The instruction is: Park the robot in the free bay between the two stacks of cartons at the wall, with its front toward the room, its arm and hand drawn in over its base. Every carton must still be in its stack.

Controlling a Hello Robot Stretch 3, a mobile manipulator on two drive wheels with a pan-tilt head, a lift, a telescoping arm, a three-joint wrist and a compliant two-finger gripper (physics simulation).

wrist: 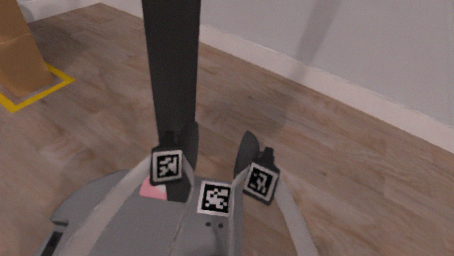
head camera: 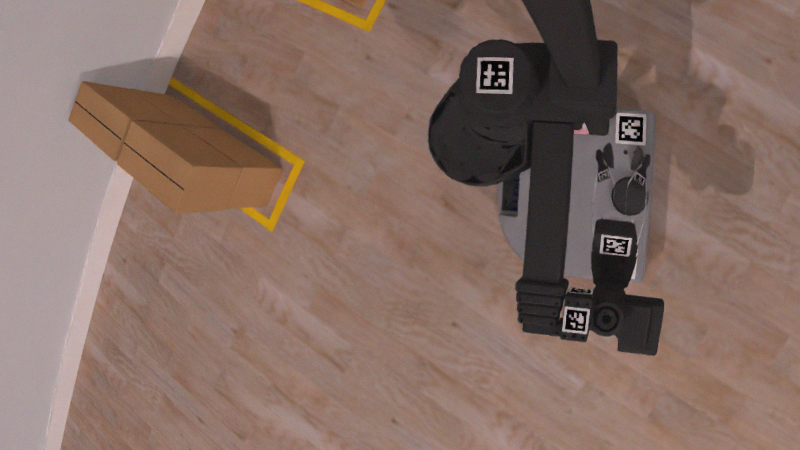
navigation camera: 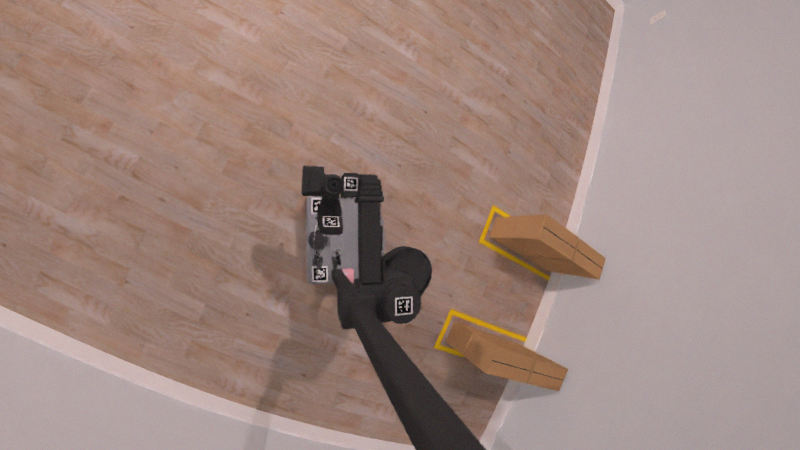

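Pixels of known places: gripper, fingertip midpoint: (head camera: 623,146) (navigation camera: 326,268); robot's base, link origin: (navigation camera: 317,238).
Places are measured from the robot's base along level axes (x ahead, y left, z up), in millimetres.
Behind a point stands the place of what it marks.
Observation:
Two brown carton stacks stand upright at the wall in yellow floor outlines. One stack (head camera: 193,145) @(z 252, x -992, y 60 mm) (navigation camera: 542,246) @(z 309, x -965, y 47 mm) is left in the head view and right in the navigation view. The other stack (navigation camera: 503,355) @(z 360, x -711, y 492 mm) (wrist: 22,60) is lower in the navigation view; a sliver tops the head view. The bay (head camera: 251,61) (navigation camera: 492,293) lies between them. My grey base (head camera: 584,223) @(z 160, x -83, y -61 mm) (navigation camera: 349,240) @(z 160, x -118, y 3 mm) (wrist: 150,227) stands outside it, angled to the outlines. My arm (head camera: 551,212) @(z 623, x -99, y -24 mm) (navigation camera: 369,240) @(z 623, x -101, y -18 mm) is drawn in. My gripper (head camera: 623,159) @(z 373, x -17, y 78 mm) (navigation camera: 327,259) @(z 373, x -17, y 78 mm) (wrist: 218,143) @(z 373, x -17, y 78 mm) is folded over the base, open and empty.
The wall (head camera: 50,223) @(z 282, x -1599, y -182 mm) (navigation camera: 699,167) @(z 714, x -1667, y -322 mm) with its pale skirting (head camera: 83,313) @(z 45, x -1759, y -544 mm) (navigation camera: 595,134) @(z 46, x -1833, y -694 mm) runs behind the stacks. Another wall (navigation camera: 111,391) @(z 176, x 815, y 558 mm) (wrist: 350,50) is at the lower left in the navigation view. My dark mast (navigation camera: 402,380) @(z 980, x -58, y 117 mm) (wrist: 172,65) rises from the base. Wooden floor surrounds the base.

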